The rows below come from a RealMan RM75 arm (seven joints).
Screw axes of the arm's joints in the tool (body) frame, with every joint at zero. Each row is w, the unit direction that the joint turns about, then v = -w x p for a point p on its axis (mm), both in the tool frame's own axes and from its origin. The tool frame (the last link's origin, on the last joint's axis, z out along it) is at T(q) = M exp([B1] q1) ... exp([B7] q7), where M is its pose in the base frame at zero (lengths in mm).
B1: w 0 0 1 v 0.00 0.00 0.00
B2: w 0 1 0 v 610.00 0.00 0.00
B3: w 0 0 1 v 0.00 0.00 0.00
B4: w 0 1 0 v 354.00 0.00 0.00
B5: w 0 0 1 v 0.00 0.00 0.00
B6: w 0 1 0 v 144.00 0.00 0.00
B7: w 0 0 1 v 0.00 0.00 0.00
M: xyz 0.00 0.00 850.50 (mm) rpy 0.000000 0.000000 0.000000 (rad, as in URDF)
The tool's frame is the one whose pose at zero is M.
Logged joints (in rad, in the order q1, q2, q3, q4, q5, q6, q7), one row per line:
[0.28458, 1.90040, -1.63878, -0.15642, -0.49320, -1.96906, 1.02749]
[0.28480, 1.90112, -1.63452, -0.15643, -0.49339, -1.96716, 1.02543]
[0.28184, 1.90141, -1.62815, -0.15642, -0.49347, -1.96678, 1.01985]
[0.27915, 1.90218, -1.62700, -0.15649, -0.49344, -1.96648, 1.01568]
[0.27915, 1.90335, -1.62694, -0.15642, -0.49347, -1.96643, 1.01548]
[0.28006, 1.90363, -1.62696, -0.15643, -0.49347, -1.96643, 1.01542]
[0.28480, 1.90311, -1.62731, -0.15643, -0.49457, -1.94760, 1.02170]
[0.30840, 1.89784, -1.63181, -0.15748, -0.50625, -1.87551, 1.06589]
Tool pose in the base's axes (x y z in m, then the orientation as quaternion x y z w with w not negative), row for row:
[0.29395, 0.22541, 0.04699, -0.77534, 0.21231, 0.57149, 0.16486]
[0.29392, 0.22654, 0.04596, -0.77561, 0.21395, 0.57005, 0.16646]
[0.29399, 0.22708, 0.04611, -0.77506, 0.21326, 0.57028, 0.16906]
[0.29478, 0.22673, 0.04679, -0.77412, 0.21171, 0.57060, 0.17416]
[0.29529, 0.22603, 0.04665, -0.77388, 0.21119, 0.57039, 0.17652]
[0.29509, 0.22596, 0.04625, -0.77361, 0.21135, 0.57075, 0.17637]
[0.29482, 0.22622, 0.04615, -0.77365, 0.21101, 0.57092, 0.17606]
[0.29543, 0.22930, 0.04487, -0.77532, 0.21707, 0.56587, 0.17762]
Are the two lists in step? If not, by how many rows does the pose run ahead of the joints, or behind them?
The pose runs 1 row behind the joints: the pose in row i belongs to the joints in row i - 1.
